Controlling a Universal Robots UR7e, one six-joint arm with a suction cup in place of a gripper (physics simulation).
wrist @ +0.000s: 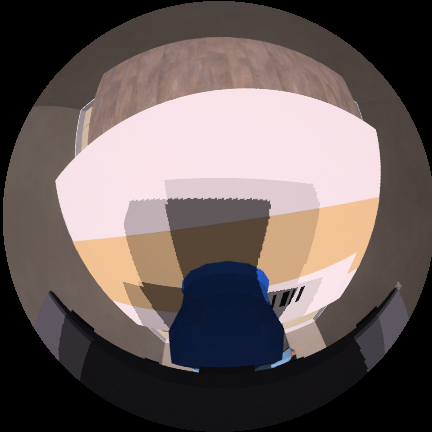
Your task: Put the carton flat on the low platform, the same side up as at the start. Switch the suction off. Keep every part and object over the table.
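Places are measured from the arm's base along level axes (x ahead, y left, z up), in centimetres.
Pixels of known places: hand, its tool point: [226, 271].
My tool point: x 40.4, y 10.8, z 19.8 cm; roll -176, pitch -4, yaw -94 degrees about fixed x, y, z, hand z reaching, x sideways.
Behind a point stands the place of what it marks.
The carton [225, 145] fills the middle of the wrist view. Its facing side is pale pinkish white with a tan band across it, and a white label with a black barcode shows at the lower right. My suction gripper [226, 275], a dark blue cup, is against this face at the lower middle and holds the carton. Shadows fall across the face around the cup. The carton hides what lies beneath it. I cannot make out the low platform for certain, nor tell the carton's height above what is below it.
The brown wooden table top [215, 62] @[y 8.0, x 73.6, z -4.4 cm] shows beyond the carton's far edge. A grey-rimmed, cream-coloured thing [79, 131] partly shows at the left, and similar edges show at the right and below. Light blue arm parts [282, 358] @[y -1.2, x 5.5, z 21.1 cm] show at the bottom. Grey-brown floor surrounds the table.
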